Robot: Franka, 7 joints.
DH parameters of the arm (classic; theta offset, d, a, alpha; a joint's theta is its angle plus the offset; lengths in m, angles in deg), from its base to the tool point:
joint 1: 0 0.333 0 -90
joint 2: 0 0 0 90
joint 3: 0 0.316 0.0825 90
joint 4: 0 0 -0.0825 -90
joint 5: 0 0.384 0 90
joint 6: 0 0 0.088 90
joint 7: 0 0.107 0 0
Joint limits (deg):
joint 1: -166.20..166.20
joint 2: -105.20..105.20
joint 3: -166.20..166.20
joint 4: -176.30..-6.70
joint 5: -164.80..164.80
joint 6: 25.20..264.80
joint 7: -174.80..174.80
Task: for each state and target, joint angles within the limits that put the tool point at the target. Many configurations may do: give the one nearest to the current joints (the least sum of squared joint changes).
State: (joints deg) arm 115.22 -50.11 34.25 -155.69 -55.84 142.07 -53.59
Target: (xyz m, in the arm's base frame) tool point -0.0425 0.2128 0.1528
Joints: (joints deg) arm 92.11 -4.80 13.46 -175.11 -56.74 134.36 -53.59
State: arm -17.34 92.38 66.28 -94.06 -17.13 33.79 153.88
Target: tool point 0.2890 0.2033 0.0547
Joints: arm -23.57 93.91 54.77 -102.98 -19.13 29.64 153.88
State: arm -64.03 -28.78 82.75 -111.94 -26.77 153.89 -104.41
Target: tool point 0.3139 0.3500 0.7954
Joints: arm -39.74 -54.85 49.36 -108.49 -25.71 151.49 -104.41
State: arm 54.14 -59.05 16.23 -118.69 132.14 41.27 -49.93
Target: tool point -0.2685 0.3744 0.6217
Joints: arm 36.94 -46.79 52.27 -129.28 126.98 57.57 -49.93
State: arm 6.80 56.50 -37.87 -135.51 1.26 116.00 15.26
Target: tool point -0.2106 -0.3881 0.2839
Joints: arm -24.88 62.37 -85.41 -138.23 -4.83 116.33 15.26
